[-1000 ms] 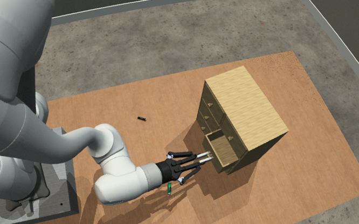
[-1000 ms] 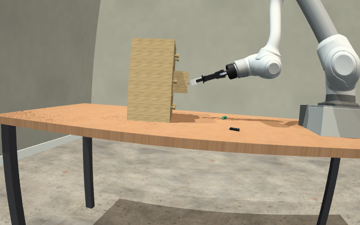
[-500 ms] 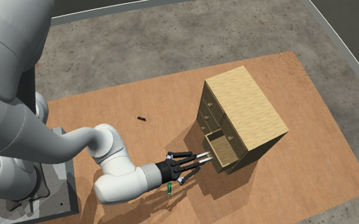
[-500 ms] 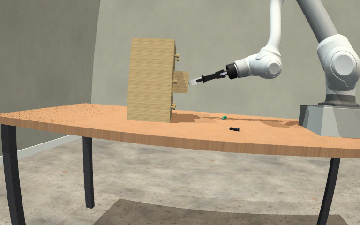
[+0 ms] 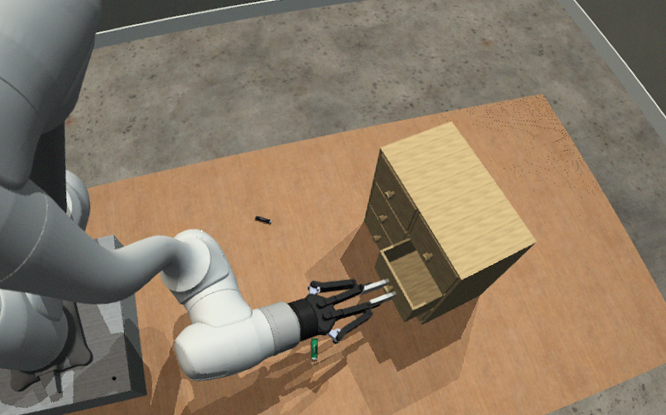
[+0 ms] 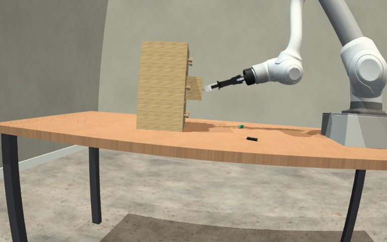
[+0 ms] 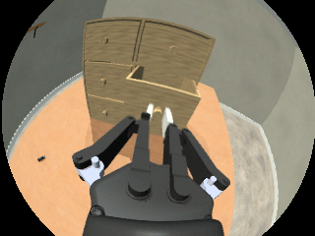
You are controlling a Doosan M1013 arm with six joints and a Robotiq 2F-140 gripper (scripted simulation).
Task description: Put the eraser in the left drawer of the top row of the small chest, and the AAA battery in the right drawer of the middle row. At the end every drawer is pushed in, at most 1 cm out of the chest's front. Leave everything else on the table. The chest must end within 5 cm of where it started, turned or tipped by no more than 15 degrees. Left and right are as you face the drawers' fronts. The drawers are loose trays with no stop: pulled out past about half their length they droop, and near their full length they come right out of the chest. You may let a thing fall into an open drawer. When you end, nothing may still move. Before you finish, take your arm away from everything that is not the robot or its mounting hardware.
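My hand is 130 mm past the black cylinder, 340 mm to the right of it and 170 mm above it. From my hand the other things lie so: eraser (200 mm ahead, 120 mm to the left, 60 mm above); green AAA battery (150 mm behind, 20 mm to the right, 170 mm below).
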